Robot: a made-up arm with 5 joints.
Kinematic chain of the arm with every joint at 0, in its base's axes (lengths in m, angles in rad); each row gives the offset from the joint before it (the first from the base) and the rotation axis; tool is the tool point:
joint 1: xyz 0 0 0.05 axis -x
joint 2: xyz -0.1 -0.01 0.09 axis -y
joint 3: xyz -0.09 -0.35 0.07 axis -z
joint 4: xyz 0 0.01 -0.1 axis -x
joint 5: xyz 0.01 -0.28 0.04 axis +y
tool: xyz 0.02 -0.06 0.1
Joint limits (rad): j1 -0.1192..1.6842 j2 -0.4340..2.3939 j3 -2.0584..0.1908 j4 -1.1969..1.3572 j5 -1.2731..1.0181
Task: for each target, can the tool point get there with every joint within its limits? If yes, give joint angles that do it. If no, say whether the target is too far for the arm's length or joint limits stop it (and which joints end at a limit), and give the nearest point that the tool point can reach.
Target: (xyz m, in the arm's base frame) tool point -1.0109 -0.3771 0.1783
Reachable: no: too far | nearest point -0.4736 -0.3527 0.1700 | short by 0.538 m
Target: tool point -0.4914 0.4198 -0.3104
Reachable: no: joint limits stop it (at a limit: joint 1, joint 3, joint 5) | nearest point -0.2628 0.2589 0.1751 | short by 0.560 m
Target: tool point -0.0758 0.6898 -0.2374
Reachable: no: joint limits stop it (at a limit: joint 1, joint 2, joint 3) | nearest point -0.0439 0.3496 0.1554 | short by 0.521 m
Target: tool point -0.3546 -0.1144 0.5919
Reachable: yes | joints 0.7893 0.6165 -0.2042 0.8693 -0.4706
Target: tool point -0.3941 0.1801 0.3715
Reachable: yes | joints 1.5486 1.3880 -1.8826 0.7606 -0.2960
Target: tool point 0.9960 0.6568 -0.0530
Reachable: no: too far | nearest point 0.1833 0.2573 0.2021 | short by 0.941 m
